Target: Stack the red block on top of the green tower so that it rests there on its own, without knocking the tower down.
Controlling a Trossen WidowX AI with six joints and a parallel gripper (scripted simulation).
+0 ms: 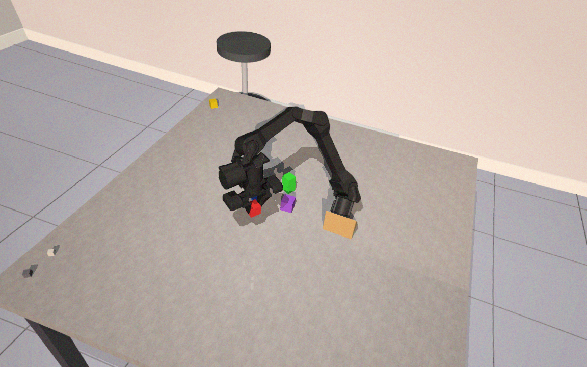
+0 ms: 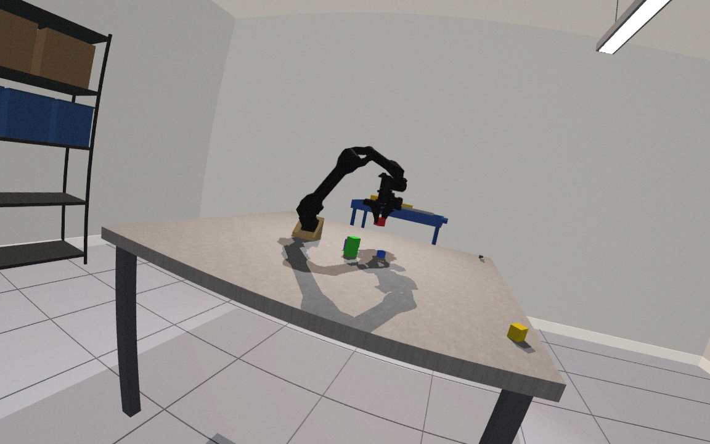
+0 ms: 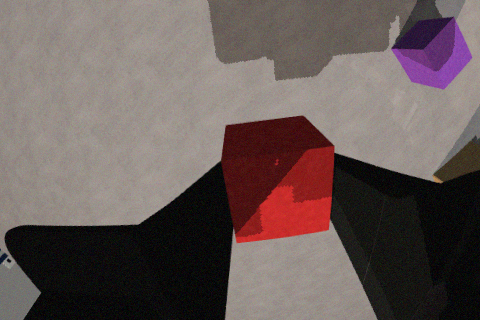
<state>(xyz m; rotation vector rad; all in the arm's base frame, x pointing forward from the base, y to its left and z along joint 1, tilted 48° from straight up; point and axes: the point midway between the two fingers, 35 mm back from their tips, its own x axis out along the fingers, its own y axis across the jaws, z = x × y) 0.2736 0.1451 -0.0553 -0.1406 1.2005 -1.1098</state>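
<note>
Now: the purple block 160 mm to the right of my gripper tip, 90 mm below it and 70 mm behind it. The rest, counted from my gripper tip: red block 10 mm above; then yellow block 660 mm to the right, 490 mm ahead, 100 mm below; then small blue block 150 mm to the right, 100 mm below, 60 mm ahead.
</note>
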